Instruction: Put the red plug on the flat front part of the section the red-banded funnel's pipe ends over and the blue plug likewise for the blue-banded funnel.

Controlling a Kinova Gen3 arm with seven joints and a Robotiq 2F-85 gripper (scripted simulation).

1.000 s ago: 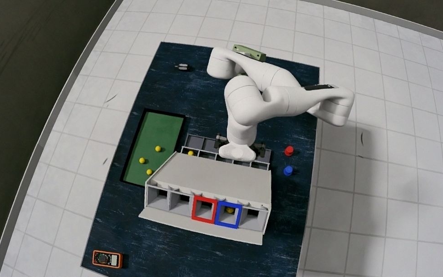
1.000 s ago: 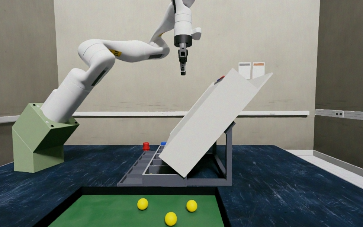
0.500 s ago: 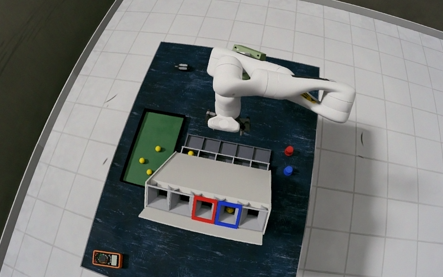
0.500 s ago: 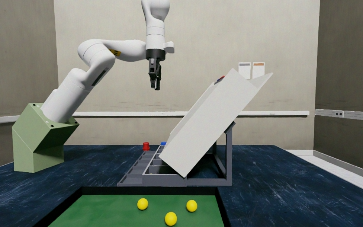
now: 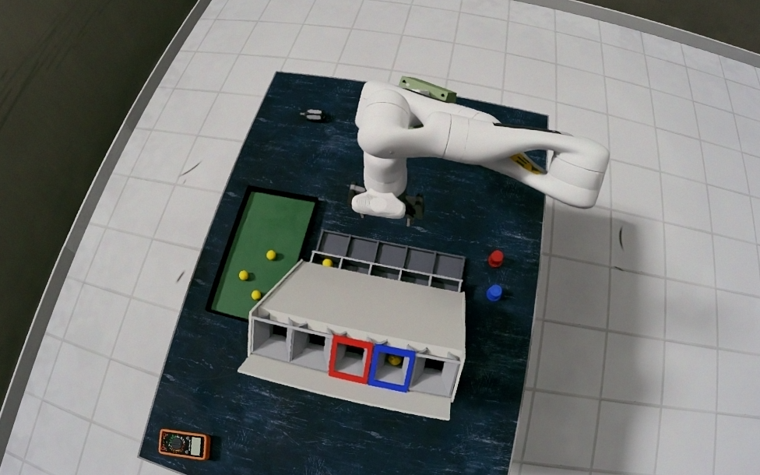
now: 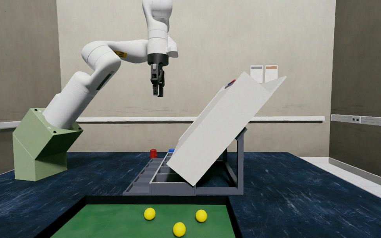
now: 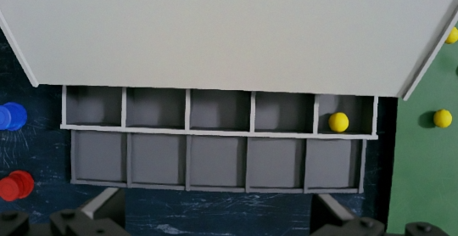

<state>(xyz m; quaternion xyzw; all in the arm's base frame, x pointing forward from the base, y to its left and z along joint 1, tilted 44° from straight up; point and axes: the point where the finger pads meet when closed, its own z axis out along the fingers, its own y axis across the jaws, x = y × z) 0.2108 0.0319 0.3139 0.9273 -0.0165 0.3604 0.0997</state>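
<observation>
Right now my hand is 330 mm to the left of the green marble tray, 290 mm above it and 10 mm past it. Round my hand: white sloped cover (150 mm ahead, 90 mm below, 20 mm to the right); multimeter (510 mm ahead, 460 mm to the right, 280 mm below); dark object (480 mm behind, 280 mm below, 260 mm to the right).
</observation>
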